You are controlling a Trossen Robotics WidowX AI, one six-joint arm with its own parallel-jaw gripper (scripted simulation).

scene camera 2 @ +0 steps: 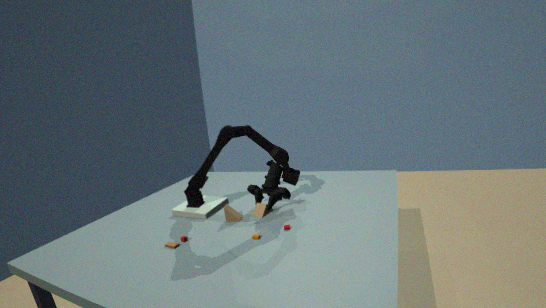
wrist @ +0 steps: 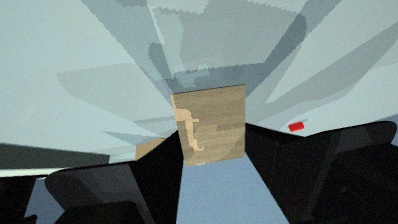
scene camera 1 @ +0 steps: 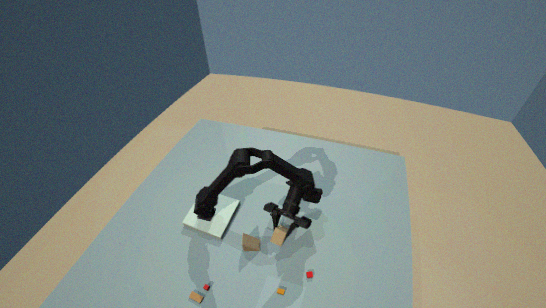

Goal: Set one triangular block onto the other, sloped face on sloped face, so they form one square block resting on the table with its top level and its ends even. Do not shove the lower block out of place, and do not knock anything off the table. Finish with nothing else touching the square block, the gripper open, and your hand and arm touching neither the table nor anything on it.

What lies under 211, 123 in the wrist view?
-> A triangular block.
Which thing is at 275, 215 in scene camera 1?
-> The gripper.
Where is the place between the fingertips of the gripper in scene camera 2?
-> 262, 210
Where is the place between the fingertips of the gripper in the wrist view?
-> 208, 129
